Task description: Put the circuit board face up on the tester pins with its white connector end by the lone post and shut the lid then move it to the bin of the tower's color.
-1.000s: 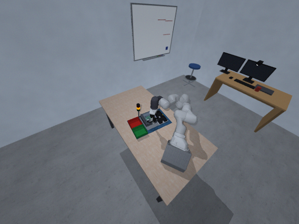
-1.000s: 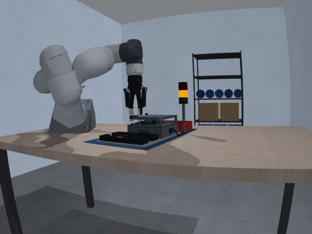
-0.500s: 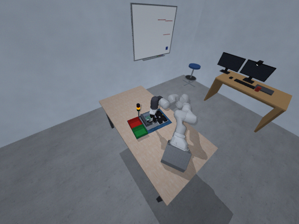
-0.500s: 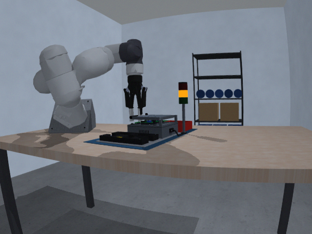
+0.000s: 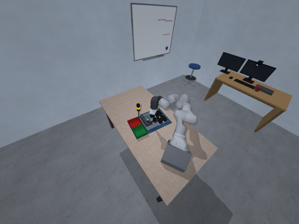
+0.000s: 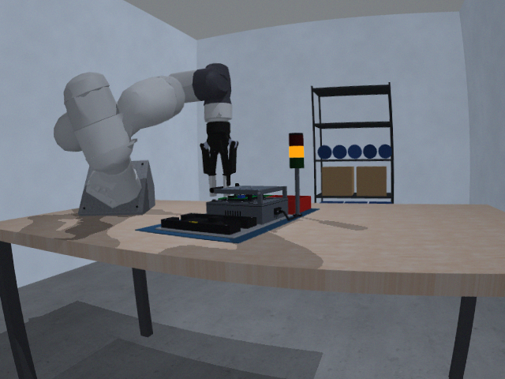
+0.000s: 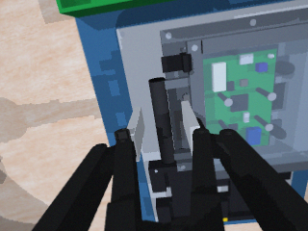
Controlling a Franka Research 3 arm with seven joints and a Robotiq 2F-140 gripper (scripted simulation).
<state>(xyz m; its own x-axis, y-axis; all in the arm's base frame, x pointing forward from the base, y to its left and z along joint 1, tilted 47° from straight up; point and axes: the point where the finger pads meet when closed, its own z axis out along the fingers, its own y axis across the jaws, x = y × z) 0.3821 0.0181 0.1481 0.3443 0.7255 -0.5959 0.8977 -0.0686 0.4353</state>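
The black latch hook is 50 mm to the left of my hand, 40 mm ahead of it and 10 mm below it. Round my hand: tester plate 90 mm ahead, 30 mm to the right, 30 mm below; then green circuit board 80 mm ahead, 30 mm to the right, 30 mm below; then tester lid 80 mm ahead, 30 mm to the right, 10 mm below.
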